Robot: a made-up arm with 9 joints. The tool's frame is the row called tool.
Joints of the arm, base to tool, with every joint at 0 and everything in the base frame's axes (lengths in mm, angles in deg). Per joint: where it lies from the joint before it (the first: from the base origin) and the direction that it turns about. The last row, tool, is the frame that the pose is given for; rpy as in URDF.
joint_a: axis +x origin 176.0 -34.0 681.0
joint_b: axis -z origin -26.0 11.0 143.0
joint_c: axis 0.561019 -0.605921 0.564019 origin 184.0 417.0 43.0
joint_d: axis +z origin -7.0 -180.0 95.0
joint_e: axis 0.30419 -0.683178 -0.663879 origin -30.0 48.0 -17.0
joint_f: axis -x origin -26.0 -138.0 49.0
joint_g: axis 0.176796 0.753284 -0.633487 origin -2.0 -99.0 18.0
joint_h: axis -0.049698 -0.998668 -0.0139 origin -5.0 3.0 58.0
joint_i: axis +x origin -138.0 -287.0 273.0
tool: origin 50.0 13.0 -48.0 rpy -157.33 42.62 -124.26
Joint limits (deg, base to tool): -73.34..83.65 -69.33..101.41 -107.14..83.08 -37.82..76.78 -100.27..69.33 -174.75..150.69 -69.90..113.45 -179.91..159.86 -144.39..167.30
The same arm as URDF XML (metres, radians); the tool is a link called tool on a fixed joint. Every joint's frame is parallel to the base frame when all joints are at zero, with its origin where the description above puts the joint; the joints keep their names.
<robot name="arm">
<joint name="tool_joint" type="fixed"><parent link="link9"/><child link="tool"/><origin xyz="0.05 0.013 -0.048" rpy="-2.7459 0.7439 -2.1687"/></joint>
<joint name="joint_i" type="revolute"><parent link="link8"/><child link="link9"/><origin xyz="-0.138 -0.287 0.273"/><axis xyz="1 0 0"/><limit lower="-2.5201" upper="2.9199"/></joint>
<joint name="joint_h" type="revolute"><parent link="link7"/><child link="link8"/><origin xyz="-0.005 0.003 0.058"/><axis xyz="-0.049698 -0.998668 -0.0139"/><limit lower="-3.14" upper="2.7901"/></joint>
<joint name="joint_g" type="revolute"><parent link="link6"/><child link="link7"/><origin xyz="-0.002 -0.099 0.018"/><axis xyz="0.176796 0.753284 -0.633487"/><limit lower="-1.22" upper="1.9801"/></joint>
<joint name="joint_f" type="revolute"><parent link="link5"/><child link="link6"/><origin xyz="-0.026 -0.138 0.049"/><axis xyz="-1 0 0"/><limit lower="-3.05" upper="2.63"/></joint>
<joint name="joint_e" type="revolute"><parent link="link4"/><child link="link5"/><origin xyz="-0.03 0.048 -0.017"/><axis xyz="0.30419 -0.683178 -0.663879"/><limit lower="-1.75" upper="1.21"/></joint>
<joint name="joint_d" type="revolute"><parent link="link3"/><child link="link4"/><origin xyz="-0.007 -0.18 0.095"/><axis xyz="0 0 1"/><limit lower="-0.6601" upper="1.3401"/></joint>
<joint name="joint_c" type="revolute"><parent link="link2"/><child link="link3"/><origin xyz="0.184 0.417 0.043"/><axis xyz="0.561019 -0.605921 0.564019"/><limit lower="-1.8699" upper="1.45"/></joint>
<joint name="joint_b" type="revolute"><parent link="link1"/><child link="link2"/><origin xyz="-0.026 0.011 0.143"/><axis xyz="0 0 -1"/><limit lower="-1.21" upper="1.7699"/></joint>
<joint name="joint_a" type="revolute"><parent link="base_link"/><child link="link1"/><origin xyz="0.176 -0.034 0.681"/><axis xyz="1 0 0"/><limit lower="-1.28" upper="1.46"/></joint>
<link name="base_link"/>
<link name="link1"/>
<link name="link2"/>
<link name="link3"/>
<link name="link4"/>
<link name="link5"/>
<link name="link6"/>
<link name="link7"/>
<link name="link8"/>
<link name="link9"/>
<link name="tool"/>
</robot>

